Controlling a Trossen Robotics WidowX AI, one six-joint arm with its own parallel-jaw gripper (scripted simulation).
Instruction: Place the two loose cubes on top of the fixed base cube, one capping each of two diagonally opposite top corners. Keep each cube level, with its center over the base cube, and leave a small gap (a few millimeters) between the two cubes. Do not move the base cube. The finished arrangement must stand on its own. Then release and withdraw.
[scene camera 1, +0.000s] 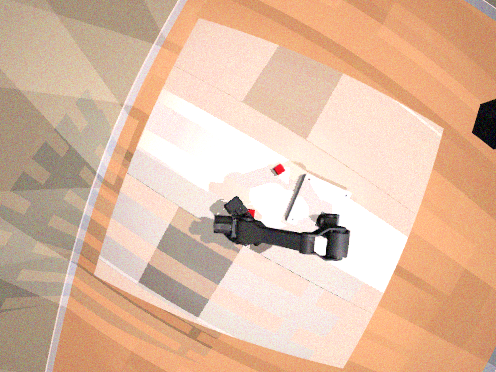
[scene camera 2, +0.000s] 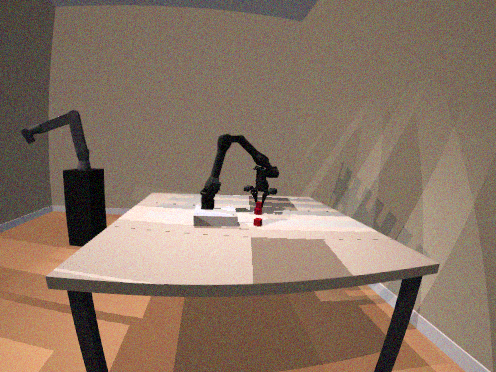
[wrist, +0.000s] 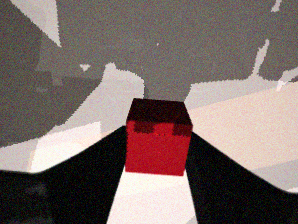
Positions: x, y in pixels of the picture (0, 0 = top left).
My gripper (wrist: 156, 135) holds a red cube (wrist: 158, 132).
